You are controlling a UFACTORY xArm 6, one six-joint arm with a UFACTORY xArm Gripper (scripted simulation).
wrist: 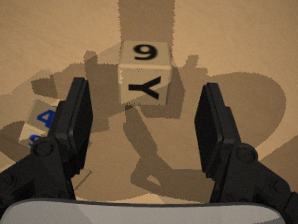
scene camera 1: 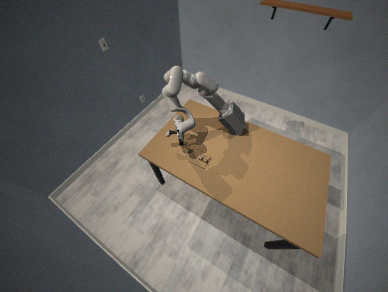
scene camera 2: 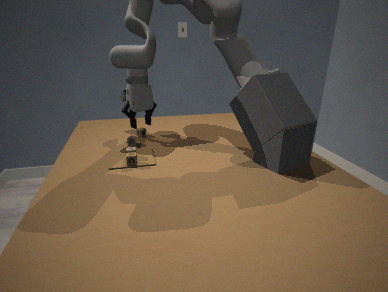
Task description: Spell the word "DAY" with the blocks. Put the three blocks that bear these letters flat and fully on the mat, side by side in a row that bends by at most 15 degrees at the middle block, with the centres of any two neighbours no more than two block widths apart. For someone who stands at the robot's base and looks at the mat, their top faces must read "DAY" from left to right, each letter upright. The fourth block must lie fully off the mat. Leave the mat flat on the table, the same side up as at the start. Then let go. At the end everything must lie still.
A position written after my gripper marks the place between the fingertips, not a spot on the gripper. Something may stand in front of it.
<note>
I see my gripper (scene camera 2: 141, 126).
My gripper also shows in the wrist view (wrist: 145, 99).
</note>
